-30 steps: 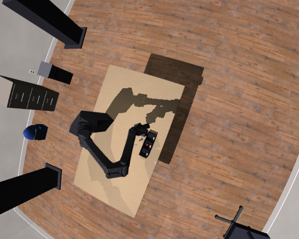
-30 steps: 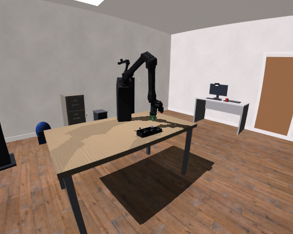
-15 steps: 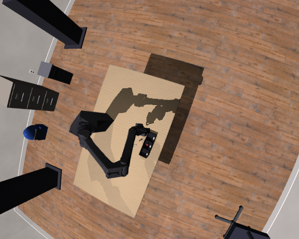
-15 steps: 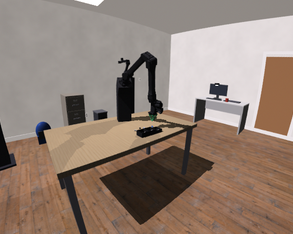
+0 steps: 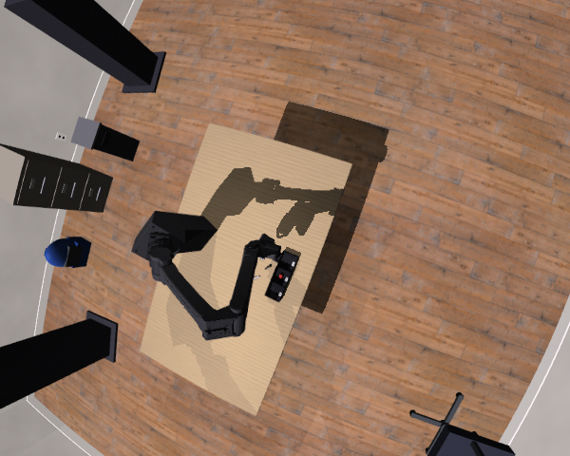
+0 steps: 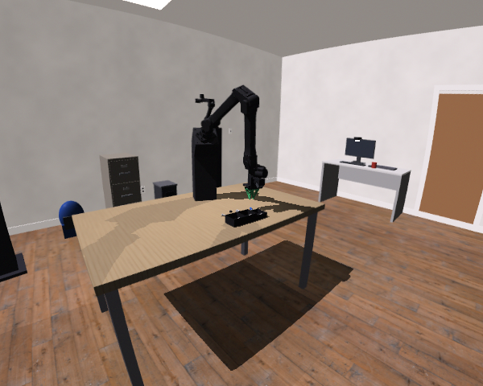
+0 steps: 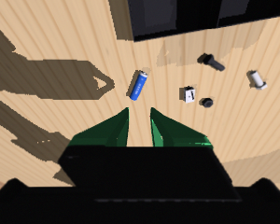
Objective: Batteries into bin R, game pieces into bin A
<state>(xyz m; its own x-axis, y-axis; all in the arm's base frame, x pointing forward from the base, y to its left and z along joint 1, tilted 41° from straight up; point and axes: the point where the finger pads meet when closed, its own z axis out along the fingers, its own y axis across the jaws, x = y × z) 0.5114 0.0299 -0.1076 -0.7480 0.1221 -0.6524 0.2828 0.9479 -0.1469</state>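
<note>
My gripper is now 8 cm above the blue battery. Also, from my hand: black nut-like piece 11 cm to the right, 8 cm below, 8 cm behind; then black bolt 12 cm to the right, 8 cm below; then pale piece 8 cm to the right, 8 cm below, 4 cm behind.
</note>
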